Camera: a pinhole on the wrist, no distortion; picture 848 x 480 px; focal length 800.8 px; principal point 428.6 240.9 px. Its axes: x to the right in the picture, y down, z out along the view. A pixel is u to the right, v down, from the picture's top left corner.
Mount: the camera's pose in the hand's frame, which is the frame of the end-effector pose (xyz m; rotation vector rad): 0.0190 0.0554 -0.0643 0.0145 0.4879 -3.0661
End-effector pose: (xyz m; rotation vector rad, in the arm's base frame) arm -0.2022 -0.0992 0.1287 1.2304 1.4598 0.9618
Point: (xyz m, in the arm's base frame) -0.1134 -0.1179 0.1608
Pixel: 679.6 18.8
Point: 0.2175 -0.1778 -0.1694
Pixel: 503.7 345.3
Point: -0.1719 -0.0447 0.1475
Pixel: 155.2 182.3
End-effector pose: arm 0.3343 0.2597 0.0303 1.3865 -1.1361 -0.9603
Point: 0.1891 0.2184 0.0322
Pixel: 464.3 116.0
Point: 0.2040 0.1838 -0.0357
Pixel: 351.8 353.2
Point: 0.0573 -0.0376 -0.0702
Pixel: 43.4 231.3
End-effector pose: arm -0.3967 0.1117 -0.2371 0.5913 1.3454 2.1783
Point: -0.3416 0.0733 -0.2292
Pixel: outside the picture
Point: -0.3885 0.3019 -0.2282
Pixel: 106.0 435.1
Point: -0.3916 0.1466 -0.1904
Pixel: 400.2 183.6
